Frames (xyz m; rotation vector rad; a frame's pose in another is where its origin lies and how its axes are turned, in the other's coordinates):
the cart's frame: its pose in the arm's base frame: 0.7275 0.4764 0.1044 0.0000 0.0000 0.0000
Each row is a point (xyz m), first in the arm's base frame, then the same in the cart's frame.
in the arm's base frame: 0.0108 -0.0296 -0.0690
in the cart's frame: -0.7167 -0.5060 -0.1734
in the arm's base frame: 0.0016 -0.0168 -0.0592
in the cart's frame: -0.7259 -0.4932 -0.1636
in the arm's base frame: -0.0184 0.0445 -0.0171
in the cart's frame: -0.7459 -0.4319 -0.1215
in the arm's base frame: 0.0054 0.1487 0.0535
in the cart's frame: -0.7221 -0.3277 -0.0509
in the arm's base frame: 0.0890 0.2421 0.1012
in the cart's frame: -0.6385 -0.2343 -0.0032
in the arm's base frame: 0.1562 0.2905 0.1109
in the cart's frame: -0.5713 -0.1859 0.0065
